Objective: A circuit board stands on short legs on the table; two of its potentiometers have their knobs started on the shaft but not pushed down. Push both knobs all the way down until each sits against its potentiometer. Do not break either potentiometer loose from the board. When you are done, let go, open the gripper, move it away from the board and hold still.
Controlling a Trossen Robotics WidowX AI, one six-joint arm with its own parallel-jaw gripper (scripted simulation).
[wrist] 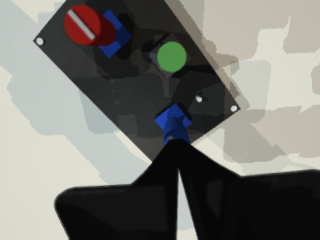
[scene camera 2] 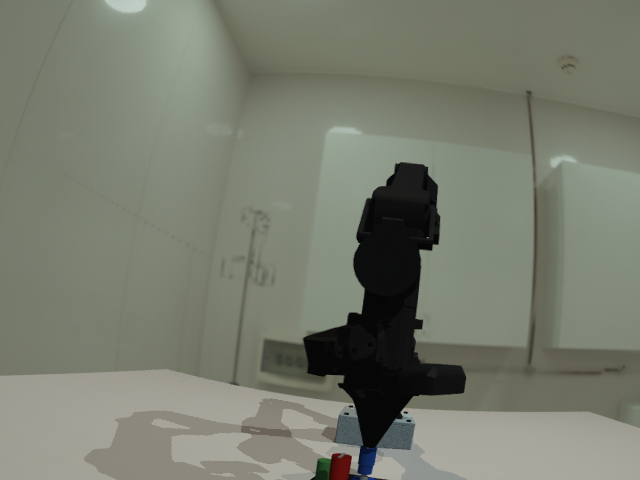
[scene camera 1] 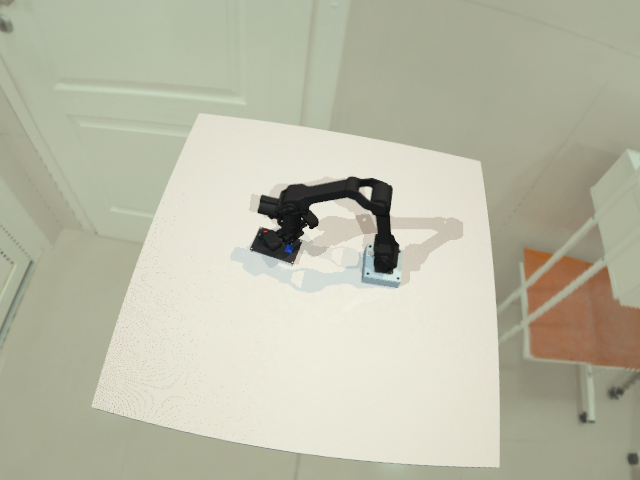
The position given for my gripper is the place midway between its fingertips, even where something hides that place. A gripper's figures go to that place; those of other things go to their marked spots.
My gripper [wrist: 175,145]: 12 cm from the lens. A red knob [wrist: 95,30] is 10 cm from the lens.
